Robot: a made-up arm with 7 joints.
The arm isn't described. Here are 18 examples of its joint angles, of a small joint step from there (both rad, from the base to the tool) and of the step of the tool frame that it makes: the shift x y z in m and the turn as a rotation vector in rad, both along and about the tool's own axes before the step.
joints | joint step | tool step
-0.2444 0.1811 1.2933 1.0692 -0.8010 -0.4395 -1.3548 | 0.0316 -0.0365 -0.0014 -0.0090 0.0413 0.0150 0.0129 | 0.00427 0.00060 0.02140 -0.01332 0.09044 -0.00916
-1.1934 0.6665 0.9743 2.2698 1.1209 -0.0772 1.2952 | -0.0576 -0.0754 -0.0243 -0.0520 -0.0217 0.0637 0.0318 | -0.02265 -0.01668 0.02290 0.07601 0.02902 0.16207
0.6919 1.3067 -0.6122 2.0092 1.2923 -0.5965 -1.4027 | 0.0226 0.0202 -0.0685 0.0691 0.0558 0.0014 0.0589 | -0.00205 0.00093 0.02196 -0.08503 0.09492 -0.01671
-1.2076 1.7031 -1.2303 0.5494 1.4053 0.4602 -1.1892 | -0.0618 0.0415 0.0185 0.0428 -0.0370 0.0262 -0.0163 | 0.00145 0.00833 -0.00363 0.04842 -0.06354 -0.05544
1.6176 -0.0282 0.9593 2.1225 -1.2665 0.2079 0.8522 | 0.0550 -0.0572 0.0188 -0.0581 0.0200 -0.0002 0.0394 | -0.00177 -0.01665 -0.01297 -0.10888 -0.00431 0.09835
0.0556 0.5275 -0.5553 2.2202 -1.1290 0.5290 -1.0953 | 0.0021 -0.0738 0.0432 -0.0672 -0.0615 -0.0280 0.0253 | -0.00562 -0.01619 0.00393 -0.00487 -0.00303 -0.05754
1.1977 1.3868 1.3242 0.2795 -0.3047 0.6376 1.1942 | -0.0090 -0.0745 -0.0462 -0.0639 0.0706 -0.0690 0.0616 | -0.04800 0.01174 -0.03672 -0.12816 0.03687 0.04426
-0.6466 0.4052 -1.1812 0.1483 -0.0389 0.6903 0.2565 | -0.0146 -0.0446 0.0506 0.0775 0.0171 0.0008 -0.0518 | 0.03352 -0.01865 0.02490 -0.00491 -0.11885 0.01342
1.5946 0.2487 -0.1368 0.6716 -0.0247 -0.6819 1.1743 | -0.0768 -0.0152 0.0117 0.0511 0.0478 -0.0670 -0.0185 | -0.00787 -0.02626 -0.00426 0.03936 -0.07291 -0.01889
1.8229 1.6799 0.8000 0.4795 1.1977 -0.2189 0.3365 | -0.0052 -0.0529 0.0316 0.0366 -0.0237 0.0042 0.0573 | -0.01641 -0.00034 0.00915 -0.05932 0.01503 0.02482
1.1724 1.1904 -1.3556 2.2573 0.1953 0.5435 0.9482 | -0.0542 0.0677 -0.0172 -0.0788 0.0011 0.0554 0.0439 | -0.03910 -0.00370 -0.01031 -0.08689 0.09772 0.18943
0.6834 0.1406 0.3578 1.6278 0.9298 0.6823 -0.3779 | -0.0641 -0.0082 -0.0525 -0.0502 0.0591 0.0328 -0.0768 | -0.03613 0.01447 -0.01116 0.08943 0.16520 0.00739
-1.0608 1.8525 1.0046 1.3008 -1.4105 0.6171 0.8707 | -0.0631 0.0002 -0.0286 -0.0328 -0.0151 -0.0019 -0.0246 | 0.02475 -0.01976 0.00187 0.01011 -0.02474 -0.09366
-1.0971 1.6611 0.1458 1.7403 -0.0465 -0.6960 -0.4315 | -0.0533 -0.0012 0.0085 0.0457 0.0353 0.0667 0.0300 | 0.01172 -0.01607 -0.00411 -0.03495 0.03892 0.05037
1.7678 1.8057 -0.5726 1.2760 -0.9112 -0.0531 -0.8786 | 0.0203 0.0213 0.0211 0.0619 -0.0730 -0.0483 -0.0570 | -0.00534 0.01698 -0.01278 0.11381 -0.08918 -0.01886
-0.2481 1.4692 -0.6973 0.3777 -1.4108 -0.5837 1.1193 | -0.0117 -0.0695 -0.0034 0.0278 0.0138 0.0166 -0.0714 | 0.02873 0.03141 0.01482 0.13380 -0.00951 -0.05194
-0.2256 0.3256 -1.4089 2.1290 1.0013 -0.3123 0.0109 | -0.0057 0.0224 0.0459 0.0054 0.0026 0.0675 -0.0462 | 0.00955 0.00758 0.00264 0.07462 0.04468 -0.02930
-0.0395 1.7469 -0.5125 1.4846 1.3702 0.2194 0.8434 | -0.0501 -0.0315 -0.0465 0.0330 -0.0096 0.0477 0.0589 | -0.02980 -0.00843 -0.02534 -0.13287 0.09340 0.09345
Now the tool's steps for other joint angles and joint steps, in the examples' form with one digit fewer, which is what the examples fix.
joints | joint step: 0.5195 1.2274 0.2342 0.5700 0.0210 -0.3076 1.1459 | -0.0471 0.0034 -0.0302 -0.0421 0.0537 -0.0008 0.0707
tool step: -0.0190 -0.0110 -0.0028 -0.1037 0.0252 0.0518
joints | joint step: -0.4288 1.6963 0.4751 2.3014 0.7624 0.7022 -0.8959 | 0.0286 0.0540 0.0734 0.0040 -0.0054 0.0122 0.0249
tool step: 0.0191 0.0179 -0.0046 0.0562 -0.0814 -0.0196
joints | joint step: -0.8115 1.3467 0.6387 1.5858 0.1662 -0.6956 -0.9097 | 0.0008 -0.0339 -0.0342 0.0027 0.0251 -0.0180 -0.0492
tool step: -0.0023 -0.0028 0.0184 0.0613 0.0507 0.0319
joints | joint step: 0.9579 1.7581 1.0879 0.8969 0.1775 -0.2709 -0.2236 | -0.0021 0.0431 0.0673 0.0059 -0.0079 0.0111 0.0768
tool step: 0.0211 0.0170 -0.0172 -0.0201 -0.0425 0.0116
